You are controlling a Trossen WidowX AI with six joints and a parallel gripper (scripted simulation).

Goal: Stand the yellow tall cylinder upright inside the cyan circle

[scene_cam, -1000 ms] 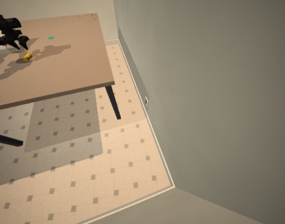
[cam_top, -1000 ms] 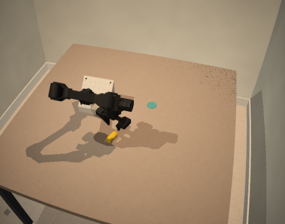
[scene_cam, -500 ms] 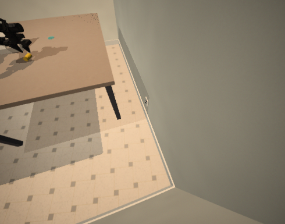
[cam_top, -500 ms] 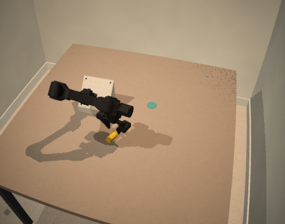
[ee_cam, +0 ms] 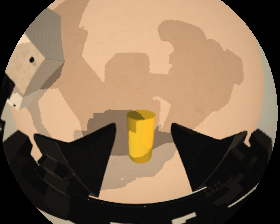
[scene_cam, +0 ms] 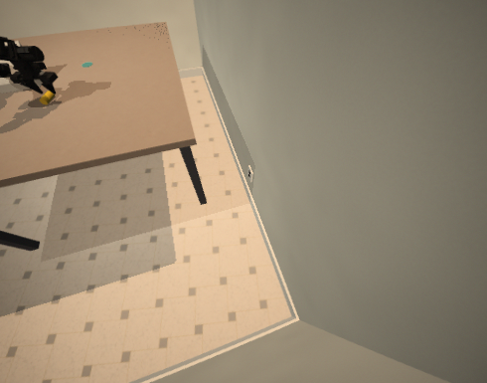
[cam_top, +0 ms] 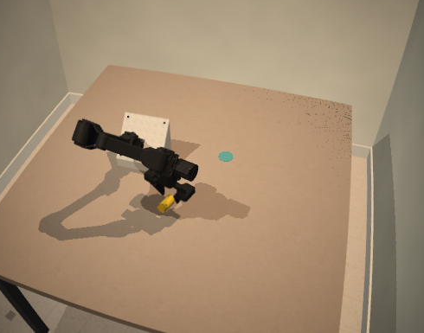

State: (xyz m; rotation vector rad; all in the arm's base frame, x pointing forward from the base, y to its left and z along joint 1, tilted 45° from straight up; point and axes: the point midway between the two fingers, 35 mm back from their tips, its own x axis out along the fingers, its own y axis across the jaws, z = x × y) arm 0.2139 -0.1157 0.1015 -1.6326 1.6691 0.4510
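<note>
Right now my hand is 40 mm above the yellow tall cylinder, 20 mm to the left of it and 10 mm past it. Also, from my hand: cyan circle (300 mm to the left, 110 mm ahead, 60 mm below).
</note>
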